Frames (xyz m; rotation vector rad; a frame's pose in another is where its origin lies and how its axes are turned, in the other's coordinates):
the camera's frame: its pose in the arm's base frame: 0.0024 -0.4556 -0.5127 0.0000 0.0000 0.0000
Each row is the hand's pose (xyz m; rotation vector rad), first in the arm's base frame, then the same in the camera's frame.
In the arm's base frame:
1: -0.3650 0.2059 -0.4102 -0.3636 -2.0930 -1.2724
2: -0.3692 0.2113 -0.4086 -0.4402 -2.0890 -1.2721
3: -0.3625 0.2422 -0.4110 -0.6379 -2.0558 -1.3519
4: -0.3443 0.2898 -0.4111 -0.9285 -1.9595 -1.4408
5: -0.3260 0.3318 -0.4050 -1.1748 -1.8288 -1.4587
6: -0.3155 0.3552 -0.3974 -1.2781 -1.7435 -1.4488
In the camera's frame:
1: -0.3674 0.6615 0.1025 -0.3636 -2.0930 -1.2724
2: -0.3716 0.6669 0.1041 -0.4402 -2.0890 -1.2721
3: -0.3649 0.6978 0.1017 -0.6379 -2.0558 -1.3519
4: -0.3467 0.7454 0.1016 -0.9285 -1.9595 -1.4408
5: -0.3284 0.7874 0.1077 -1.1748 -1.8288 -1.4587
6: -0.3179 0.8108 0.1153 -1.2781 -1.7435 -1.4488

